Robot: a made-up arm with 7 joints. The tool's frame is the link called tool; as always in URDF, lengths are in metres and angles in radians.
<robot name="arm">
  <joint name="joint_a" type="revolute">
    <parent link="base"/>
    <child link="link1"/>
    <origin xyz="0 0 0.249" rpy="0 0 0"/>
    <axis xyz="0 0 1"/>
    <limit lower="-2.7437" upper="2.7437" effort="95" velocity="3"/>
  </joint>
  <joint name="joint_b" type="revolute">
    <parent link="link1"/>
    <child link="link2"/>
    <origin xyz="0 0 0" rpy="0 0 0"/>
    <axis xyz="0 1 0"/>
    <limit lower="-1.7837" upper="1.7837" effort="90" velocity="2.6"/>
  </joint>
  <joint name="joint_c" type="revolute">
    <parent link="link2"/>
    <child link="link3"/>
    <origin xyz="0 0 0.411" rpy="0 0 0"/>
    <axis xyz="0 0 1"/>
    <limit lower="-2.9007" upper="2.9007" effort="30" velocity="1.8"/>
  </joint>
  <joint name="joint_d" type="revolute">
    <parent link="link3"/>
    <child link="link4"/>
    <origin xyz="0.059 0 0" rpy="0 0 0"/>
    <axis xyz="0 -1 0"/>
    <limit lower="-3.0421" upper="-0.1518" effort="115" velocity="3"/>
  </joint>
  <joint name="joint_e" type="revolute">
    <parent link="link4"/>
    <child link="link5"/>
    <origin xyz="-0.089 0 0.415" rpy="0 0 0"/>
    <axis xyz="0 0 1"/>
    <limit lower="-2.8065" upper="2.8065" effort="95" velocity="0.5"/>
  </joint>
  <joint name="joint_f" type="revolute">
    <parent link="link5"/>
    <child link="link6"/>
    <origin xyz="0 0 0" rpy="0 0 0"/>
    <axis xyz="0 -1 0"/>
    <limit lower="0.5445" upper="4.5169" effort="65" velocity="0.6"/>
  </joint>
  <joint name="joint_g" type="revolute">
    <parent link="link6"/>
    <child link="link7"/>
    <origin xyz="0.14 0 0" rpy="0 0 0"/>
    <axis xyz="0 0 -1"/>
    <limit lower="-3.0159" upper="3.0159" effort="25" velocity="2.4"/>
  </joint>
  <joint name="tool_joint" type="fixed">
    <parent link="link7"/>
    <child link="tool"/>
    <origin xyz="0 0 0" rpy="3.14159 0 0"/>
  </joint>
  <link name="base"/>
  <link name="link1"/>
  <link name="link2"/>
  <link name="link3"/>
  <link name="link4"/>
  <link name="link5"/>
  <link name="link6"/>
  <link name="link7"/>
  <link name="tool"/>
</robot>
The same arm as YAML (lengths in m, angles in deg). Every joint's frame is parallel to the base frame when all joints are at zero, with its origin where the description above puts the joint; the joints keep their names.
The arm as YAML. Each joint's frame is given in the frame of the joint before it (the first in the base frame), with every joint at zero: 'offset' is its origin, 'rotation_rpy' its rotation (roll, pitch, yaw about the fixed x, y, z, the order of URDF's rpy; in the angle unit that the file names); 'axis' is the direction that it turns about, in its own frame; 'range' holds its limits. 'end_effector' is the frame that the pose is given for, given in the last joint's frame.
length_unit: m
angle_unit: deg
chain:
  - id: joint_a
    offset: [0.0, 0.0, 0.249]
    rotation_rpy: [0.0, 0.0, 0.0]
    axis: [0.0, 0.0, 1.0]
    range: [-157.2, 157.2]
  - id: joint_b
    offset: [0.0, 0.0, 0.0]
    rotation_rpy: [0.0, 0.0, 0.0]
    axis: [0.0, 1.0, 0.0]
    range: [-102.2, 102.2]
  - id: joint_c
    offset: [0.0, 0.0, 0.411]
    rotation_rpy: [0.0, 0.0, 0.0]
    axis: [0.0, 0.0, 1.0]
    range: [-166.2, 166.2]
  - id: joint_d
    offset: [0.059, 0.0, 0.0]
    rotation_rpy: [0.0, 0.0, 0.0]
    axis: [0.0, -1.0, 0.0]
    range: [-174.3, -8.7]
  - id: joint_e
    offset: [-0.089, 0.0, 0.415]
    rotation_rpy: [0.0, 0.0, 0.0]
    axis: [0.0, 0.0, 1.0]
    range: [-160.8, 160.8]
  - id: joint_f
    offset: [0.0, 0.0, 0.0]
    rotation_rpy: [0.0, 0.0, 0.0]
    axis: [0.0, -1.0, 0.0]
    range: [31.2, 258.8]
  - id: joint_g
    offset: [0.14, 0.0, 0.0]
    rotation_rpy: [0.0, 0.0, 0.0]
    axis: [0.0, 0.0, -1.0]
    range: [-172.8, 172.8]
end_effector:
  offset: [0.0, 0.0, 0.0]
  rotation_rpy: [180.0, 0.0, 0.0]

